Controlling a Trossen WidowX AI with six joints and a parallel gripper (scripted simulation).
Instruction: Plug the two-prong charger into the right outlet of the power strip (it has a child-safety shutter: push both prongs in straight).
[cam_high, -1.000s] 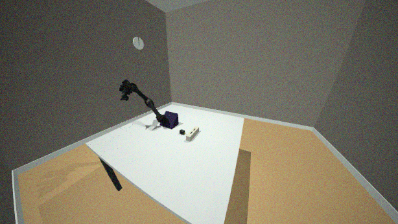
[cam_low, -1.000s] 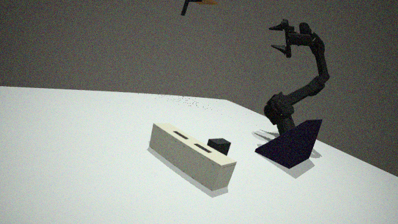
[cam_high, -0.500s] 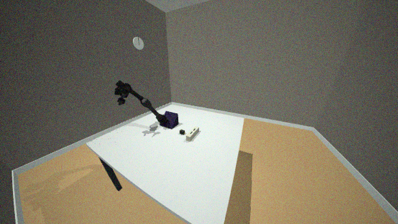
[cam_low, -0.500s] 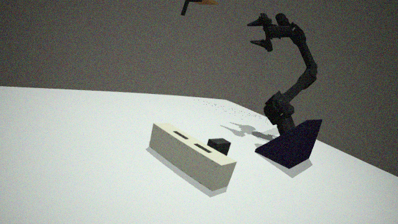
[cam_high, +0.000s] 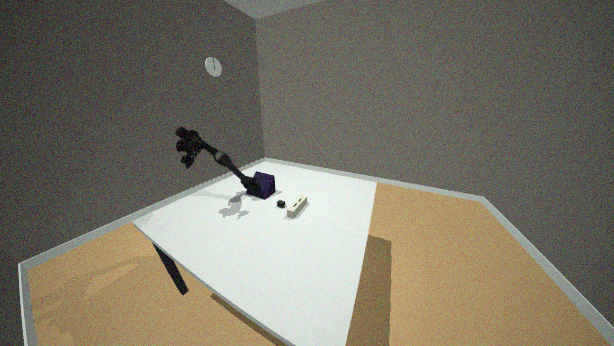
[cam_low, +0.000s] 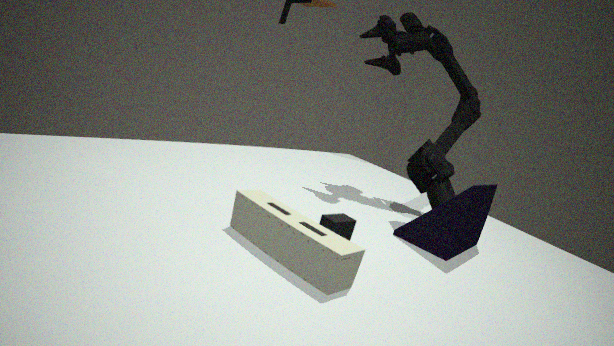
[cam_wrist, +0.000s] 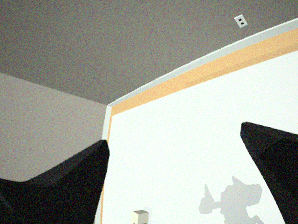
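Right now my gripper tip is 31 cm short of the two-prong charger, 37 cm to the right of it and 34 cm above it.
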